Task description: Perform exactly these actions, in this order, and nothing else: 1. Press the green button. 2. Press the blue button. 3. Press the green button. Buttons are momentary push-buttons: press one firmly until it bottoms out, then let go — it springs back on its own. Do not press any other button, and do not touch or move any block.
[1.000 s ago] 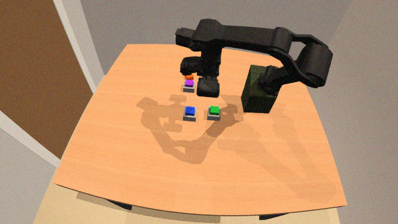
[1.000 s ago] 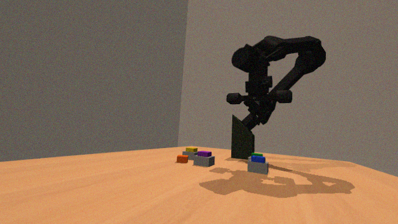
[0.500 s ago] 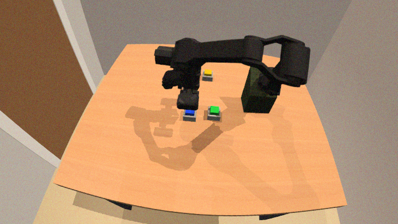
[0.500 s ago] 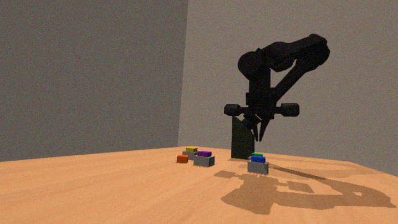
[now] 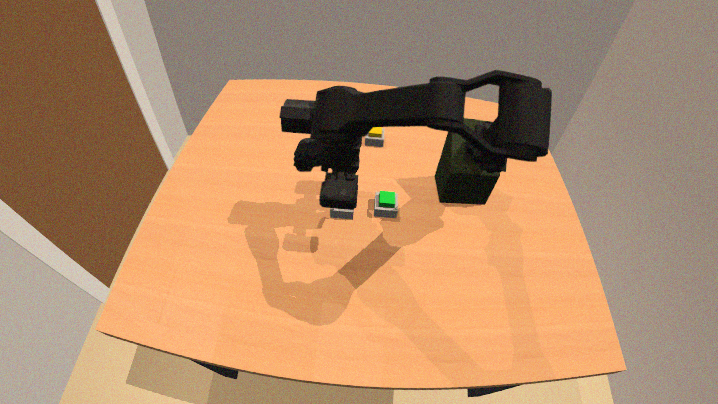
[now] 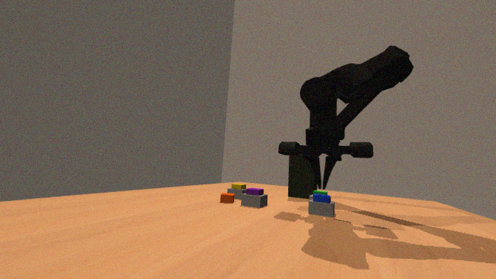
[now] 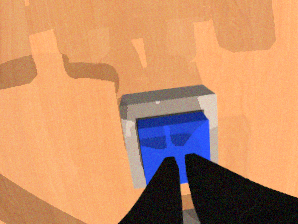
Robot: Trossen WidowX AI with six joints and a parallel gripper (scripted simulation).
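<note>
My gripper tip is now 20 mm above the blue button. Also, from my gripper tip: orange block (50 mm ahead, 220 mm to the right, 40 mm below); purple button (30 mm ahead, 150 mm to the right, 20 mm below); green button (90 mm behind, 20 mm to the right, 20 mm below).
</note>
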